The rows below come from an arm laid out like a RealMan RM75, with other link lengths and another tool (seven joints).
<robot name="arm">
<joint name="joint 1" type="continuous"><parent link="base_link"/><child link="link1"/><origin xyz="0 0 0.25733" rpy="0 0 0"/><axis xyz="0 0 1"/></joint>
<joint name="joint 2" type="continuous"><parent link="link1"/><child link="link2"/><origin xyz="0 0 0" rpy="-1.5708 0 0"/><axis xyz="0 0 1"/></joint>
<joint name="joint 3" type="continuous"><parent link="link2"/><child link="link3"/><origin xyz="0 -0.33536 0" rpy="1.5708 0 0"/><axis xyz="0 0 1"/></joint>
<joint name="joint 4" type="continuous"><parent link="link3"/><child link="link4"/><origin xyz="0 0 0" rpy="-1.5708 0 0"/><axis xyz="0 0 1"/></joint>
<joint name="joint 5" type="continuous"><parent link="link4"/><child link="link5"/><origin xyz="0 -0.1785 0" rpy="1.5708 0 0"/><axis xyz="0 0 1"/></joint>
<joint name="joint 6" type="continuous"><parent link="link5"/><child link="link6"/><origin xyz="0 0 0" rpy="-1.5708 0 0"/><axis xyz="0 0 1"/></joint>
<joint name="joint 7" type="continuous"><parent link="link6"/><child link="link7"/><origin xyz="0 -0.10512 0" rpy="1.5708 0 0"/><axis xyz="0 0 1"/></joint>
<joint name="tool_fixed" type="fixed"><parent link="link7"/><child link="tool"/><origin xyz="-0.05 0.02 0.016" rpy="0.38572 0 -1.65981"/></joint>
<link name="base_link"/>
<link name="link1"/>
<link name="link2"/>
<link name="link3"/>
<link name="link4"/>
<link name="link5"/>
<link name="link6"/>
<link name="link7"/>
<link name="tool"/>
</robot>
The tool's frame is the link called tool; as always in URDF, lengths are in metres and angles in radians. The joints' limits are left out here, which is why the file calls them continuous.
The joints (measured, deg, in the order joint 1, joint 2, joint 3, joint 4, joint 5, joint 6, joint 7), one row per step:
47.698 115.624 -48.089 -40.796 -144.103 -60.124 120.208
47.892 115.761 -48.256 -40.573 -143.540 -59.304 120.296
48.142 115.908 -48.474 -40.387 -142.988 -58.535 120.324
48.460 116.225 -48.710 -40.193 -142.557 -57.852 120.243
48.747 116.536 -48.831 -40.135 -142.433 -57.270 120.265
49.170 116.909 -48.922 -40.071 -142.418 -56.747 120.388
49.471 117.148 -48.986 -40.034 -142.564 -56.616 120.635
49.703 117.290 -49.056 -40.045 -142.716 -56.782 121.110
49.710 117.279 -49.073 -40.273 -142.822 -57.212 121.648
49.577 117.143 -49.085 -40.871 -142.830 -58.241 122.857
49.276 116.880 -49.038 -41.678 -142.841 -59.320 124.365
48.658 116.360 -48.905 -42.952 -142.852 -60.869 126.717
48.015 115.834 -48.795 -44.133 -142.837 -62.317 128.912
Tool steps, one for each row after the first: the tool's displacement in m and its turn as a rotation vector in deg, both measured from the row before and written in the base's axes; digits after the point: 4 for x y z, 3 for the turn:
-0.0023 0.0015 -0.0008 0.578 0.430 0.167
-0.0030 0.0016 -0.0010 0.501 0.367 0.303
-0.0038 0.0010 -0.0028 0.225 0.315 0.440
-0.0033 0.0009 -0.0023 0.250 0.142 0.338
-0.0044 0.0011 -0.0029 0.155 0.167 0.364
-0.0028 0.0005 -0.0022 -0.102 0.084 0.110
-0.0021 0.0003 -0.0015 -0.247 0.186 -0.135
-0.0004 0.0000 0.0004 -0.180 0.216 -0.314
0.0000 -0.0001 0.0024 -0.262 0.644 -0.814
0.0013 0.0001 0.0044 0.021 0.720 -1.126
0.0037 0.0002 0.0082 0.290 1.046 -1.915
0.0041 -0.0002 0.0079 0.288 0.941 -1.854

